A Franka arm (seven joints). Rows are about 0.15 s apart.
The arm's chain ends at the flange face. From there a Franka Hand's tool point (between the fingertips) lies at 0.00 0.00 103.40 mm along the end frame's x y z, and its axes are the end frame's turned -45 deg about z.
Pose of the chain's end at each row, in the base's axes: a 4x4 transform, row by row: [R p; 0 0 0 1], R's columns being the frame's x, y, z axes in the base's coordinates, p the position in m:
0.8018 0.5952 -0.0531 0.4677; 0.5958 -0.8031 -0.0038 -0.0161; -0.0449 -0.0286 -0.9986 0.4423; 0 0 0 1
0.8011 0.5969 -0.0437 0.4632; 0.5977 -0.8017 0.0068 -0.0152; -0.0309 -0.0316 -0.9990 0.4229; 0 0 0 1
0.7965 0.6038 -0.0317 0.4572; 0.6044 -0.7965 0.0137 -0.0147; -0.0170 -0.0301 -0.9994 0.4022; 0 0 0 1
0.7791 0.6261 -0.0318 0.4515; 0.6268 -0.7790 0.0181 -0.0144; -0.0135 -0.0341 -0.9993 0.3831; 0 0 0 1
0.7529 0.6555 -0.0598 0.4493; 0.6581 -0.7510 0.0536 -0.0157; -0.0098 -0.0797 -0.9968 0.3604; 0 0 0 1
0.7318 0.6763 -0.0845 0.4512; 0.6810 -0.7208 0.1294 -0.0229; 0.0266 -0.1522 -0.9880 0.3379; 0 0 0 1
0.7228 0.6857 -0.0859 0.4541; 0.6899 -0.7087 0.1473 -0.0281; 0.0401 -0.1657 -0.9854 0.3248; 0 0 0 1
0.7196 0.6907 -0.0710 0.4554; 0.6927 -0.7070 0.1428 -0.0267; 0.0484 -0.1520 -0.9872 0.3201; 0 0 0 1
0.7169 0.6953 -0.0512 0.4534; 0.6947 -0.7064 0.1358 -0.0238; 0.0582 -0.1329 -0.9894 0.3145; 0 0 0 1
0.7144 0.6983 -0.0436 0.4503; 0.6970 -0.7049 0.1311 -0.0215; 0.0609 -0.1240 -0.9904 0.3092; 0 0 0 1
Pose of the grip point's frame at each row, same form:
0.1461 0.9878 -0.0531 0.4622; 0.9892 -0.1466 -0.0038 -0.0165; -0.0115 -0.0520 -0.9986 0.3390; 0 0 0 1
0.1444 0.9885 -0.0437 0.4587; 0.9895 -0.1442 0.0068 -0.0145; 0.0005 -0.0442 -0.9990 0.3196; 0 0 0 1
0.1363 0.9902 -0.0317 0.4539; 0.9906 -0.1358 0.0137 -0.0133; 0.0093 -0.0333 -0.9994 0.2989; 0 0 0 1
0.1082 0.9936 -0.0318 0.4482; 0.9941 -0.1076 0.0181 -0.0125; 0.0146 -0.0337 -0.9993 0.2798; 0 0 0 1
0.0689 0.9959 -0.0598 0.4431; 0.9964 -0.0657 0.0536 -0.0102; 0.0494 -0.0633 -0.9968 0.2573; 0 0 0 1
0.0392 0.9957 -0.0845 0.4425; 0.9912 -0.0281 0.1294 -0.0095; 0.1264 -0.0888 -0.9880 0.2357; 0 0 0 1
0.0262 0.9960 -0.0859 0.4452; 0.9890 -0.0133 0.1473 -0.0129; 0.1455 -0.0888 -0.9854 0.2229; 0 0 0 1
0.0204 0.9972 -0.0710 0.4481; 0.9897 -0.0101 0.1428 -0.0119; 0.1417 -0.0733 -0.9872 0.2180; 0 0 0 1
0.0153 0.9986 -0.0512 0.4481; 0.9907 -0.0083 0.1358 -0.0098; 0.1351 -0.0528 -0.9894 0.2122; 0 0 0 1
0.0114 0.9989 -0.0436 0.4458; 0.9913 -0.0056 0.1311 -0.0079; 0.1307 -0.0446 -0.9904 0.2068; 0 0 0 1

